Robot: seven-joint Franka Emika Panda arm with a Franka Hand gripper.
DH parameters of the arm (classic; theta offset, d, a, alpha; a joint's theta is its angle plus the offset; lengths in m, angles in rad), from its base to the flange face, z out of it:
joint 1: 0 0.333 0 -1.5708
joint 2: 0 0 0 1.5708
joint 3: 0 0.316 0.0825 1.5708
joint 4: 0 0 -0.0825 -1.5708
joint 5: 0 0.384 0 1.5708
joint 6: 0 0 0.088 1.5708
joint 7: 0 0.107 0 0
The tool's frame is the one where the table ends.
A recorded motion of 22 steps. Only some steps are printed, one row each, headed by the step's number.
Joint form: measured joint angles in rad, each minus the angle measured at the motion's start. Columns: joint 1, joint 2, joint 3, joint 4, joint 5, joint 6, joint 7.
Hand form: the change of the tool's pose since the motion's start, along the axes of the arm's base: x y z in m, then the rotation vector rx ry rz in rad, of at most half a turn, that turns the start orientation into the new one. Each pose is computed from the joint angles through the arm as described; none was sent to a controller.
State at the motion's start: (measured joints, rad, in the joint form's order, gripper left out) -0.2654 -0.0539 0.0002 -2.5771 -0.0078 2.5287 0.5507
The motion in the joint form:
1: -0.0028 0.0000 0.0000 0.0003 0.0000 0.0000 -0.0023
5: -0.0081 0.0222 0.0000 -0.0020 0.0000 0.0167 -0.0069
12: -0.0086 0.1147 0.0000 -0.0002 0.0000 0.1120 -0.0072
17: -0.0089 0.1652 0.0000 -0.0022 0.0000 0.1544 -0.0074
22: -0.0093 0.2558 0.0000 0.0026 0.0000 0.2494 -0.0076
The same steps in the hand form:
1: -0.0002 -0.0012 0.0001 -0.0001 -0.0003 -0.0005
5: -0.0012 -0.0034 -0.0091 0.0021 0.0072 -0.0011
12: 0.0025 -0.0045 -0.0413 0.0015 0.0026 -0.0009
17: 0.0010 -0.0042 -0.0608 0.0045 0.0123 -0.0009
22: 0.0017 -0.0045 -0.0914 0.0027 0.0032 -0.0008

